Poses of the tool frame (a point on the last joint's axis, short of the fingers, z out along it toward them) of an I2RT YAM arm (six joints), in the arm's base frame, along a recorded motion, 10 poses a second.
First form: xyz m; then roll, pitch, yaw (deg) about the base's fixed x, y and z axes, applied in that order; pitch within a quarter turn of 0, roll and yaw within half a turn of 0.
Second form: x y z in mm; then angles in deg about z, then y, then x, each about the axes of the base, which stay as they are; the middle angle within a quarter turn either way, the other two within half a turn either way. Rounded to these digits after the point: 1 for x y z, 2 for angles.
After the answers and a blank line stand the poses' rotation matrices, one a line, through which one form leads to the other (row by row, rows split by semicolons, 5 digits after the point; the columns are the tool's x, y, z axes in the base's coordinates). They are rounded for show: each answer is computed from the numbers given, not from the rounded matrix.
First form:
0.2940 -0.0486 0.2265 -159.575 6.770 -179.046
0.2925 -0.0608 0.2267 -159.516 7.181 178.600
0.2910 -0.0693 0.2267 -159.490 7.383 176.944
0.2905 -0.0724 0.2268 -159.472 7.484 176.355
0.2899 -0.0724 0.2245 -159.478 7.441 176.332
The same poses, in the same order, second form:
294.0 -48.6 226.5 -178.53 6.68 159.55
292.5 -60.8 226.7 -176.16 6.23 159.22
291.0 -69.3 226.7 -174.53 5.83 159.01
290.5 -72.4 226.8 -173.94 5.71 158.93
289.9 -72.4 224.5 -173.93 5.66 158.94

-0.99289 0.02553 0.11627; -0.01653 0.93768 -0.34709; -0.11788 -0.34655 -0.93060
-0.99186 0.06662 0.10852; 0.02424 0.93542 -0.35270; -0.12500 -0.34720 -0.92942
-0.99030 0.09489 0.10151; 0.05287 0.93288 -0.35629; -0.12850 -0.34747 -0.92885
-0.98948 0.10512 0.09944; 0.06303 0.93170 -0.35771; -0.13025 -0.34768 -0.92852
-0.98955 0.10522 0.09861; 0.06344 0.93171 -0.35761; -0.12951 -0.34761 -0.92865

